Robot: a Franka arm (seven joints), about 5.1 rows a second.
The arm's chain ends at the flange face. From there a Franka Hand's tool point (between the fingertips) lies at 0.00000 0.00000 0.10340 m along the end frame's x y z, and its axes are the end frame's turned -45 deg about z.
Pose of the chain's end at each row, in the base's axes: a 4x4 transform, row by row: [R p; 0 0 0 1], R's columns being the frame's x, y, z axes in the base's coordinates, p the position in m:
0.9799, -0.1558, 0.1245, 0.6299; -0.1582, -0.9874, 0.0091, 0.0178; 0.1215, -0.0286, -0.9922, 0.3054; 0, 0, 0, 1
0.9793, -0.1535, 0.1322, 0.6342; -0.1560, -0.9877, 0.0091, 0.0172; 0.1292, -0.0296, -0.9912, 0.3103; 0, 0, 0, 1
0.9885, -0.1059, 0.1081, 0.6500; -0.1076, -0.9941, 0.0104, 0.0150; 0.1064, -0.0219, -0.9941, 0.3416; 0, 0, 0, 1
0.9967, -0.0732, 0.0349, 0.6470; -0.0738, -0.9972, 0.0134, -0.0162; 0.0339, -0.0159, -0.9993, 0.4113; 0, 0, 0, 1
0.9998, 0.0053, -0.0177, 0.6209; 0.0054, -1.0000, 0.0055, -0.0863; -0.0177, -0.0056, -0.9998, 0.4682; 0, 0, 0, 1
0.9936, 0.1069, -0.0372, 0.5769; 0.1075, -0.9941, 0.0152, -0.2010; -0.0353, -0.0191, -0.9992, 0.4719; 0, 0, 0, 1
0.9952, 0.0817, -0.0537, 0.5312; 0.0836, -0.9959, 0.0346, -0.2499; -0.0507, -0.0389, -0.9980, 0.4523; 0, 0, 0, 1
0.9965, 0.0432, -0.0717, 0.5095; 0.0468, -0.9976, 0.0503, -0.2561; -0.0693, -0.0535, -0.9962, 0.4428; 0, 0, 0, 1
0.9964, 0.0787, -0.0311, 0.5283; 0.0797, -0.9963, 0.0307, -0.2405; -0.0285, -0.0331, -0.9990, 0.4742; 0, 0, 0, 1
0.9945, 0.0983, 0.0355, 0.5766; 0.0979, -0.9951, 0.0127, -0.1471; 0.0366, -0.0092, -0.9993, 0.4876; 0, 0, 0, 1
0.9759, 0.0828, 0.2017, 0.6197; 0.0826, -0.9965, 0.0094, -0.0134; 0.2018, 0.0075, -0.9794, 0.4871; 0, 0, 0, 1
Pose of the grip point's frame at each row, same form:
0.8031, 0.5827, 0.1245, 0.6428; 0.5863, -0.8101, 0.0091, 0.0187; 0.1061, 0.0657, -0.9922, 0.2028; 0, 0, 0, 1
0.8010, 0.5839, 0.1322, 0.6479; 0.5881, -0.8087, 0.0091, 0.0181; 0.1123, 0.0704, -0.9912, 0.2078; 0, 0, 0, 1
0.7739, 0.6241, 0.1081, 0.6612; 0.6269, -0.7790, 0.0104, 0.0161; 0.0907, 0.0598, -0.9941, 0.2388; 0, 0, 0, 1
0.7565, 0.6530, 0.0349, 0.6506; 0.6529, -0.7573, 0.0134, -0.0148; 0.0352, 0.0127, -0.9993, 0.3080; 0, 0, 0, 1
0.7032, 0.7107, -0.0177, 0.6191; 0.7109, -0.7033, 0.0055, -0.0857; -0.0086, -0.0165, -0.9998, 0.3648; 0, 0, 0, 1
0.6270, 0.7782, -0.0372, 0.5731; 0.7789, -0.6269, 0.0152, -0.1994; -0.0115, -0.0385, -0.9992, 0.3686; 0, 0, 0, 1
0.6459, 0.7615, -0.0537, 0.5256; 0.7633, -0.6451, 0.0346, -0.2463; -0.0083, -0.0634, -0.9980, 0.3491; 0, 0, 0, 1
0.6741, 0.7352, -0.0717, 0.5021; 0.7385, -0.6723, 0.0503, -0.2509; -0.0112, -0.0868, -0.9962, 0.3398; 0, 0, 0, 1
0.6489, 0.7602, -0.0311, 0.5251; 0.7608, -0.6481, 0.0307, -0.2373; 0.0033, -0.0436, -0.9990, 0.3709; 0, 0, 0, 1
0.6337, 0.7727, 0.0355, 0.5803; 0.7729, -0.6344, 0.0127, -0.1458; 0.0324, 0.0194, -0.9993, 0.3843; 0, 0, 0, 1
0.6315, 0.7486, 0.2017, 0.6406; 0.7630, -0.6462, 0.0094, -0.0124; 0.1374, 0.1480, -0.9794, 0.3858; 0, 0, 0, 1

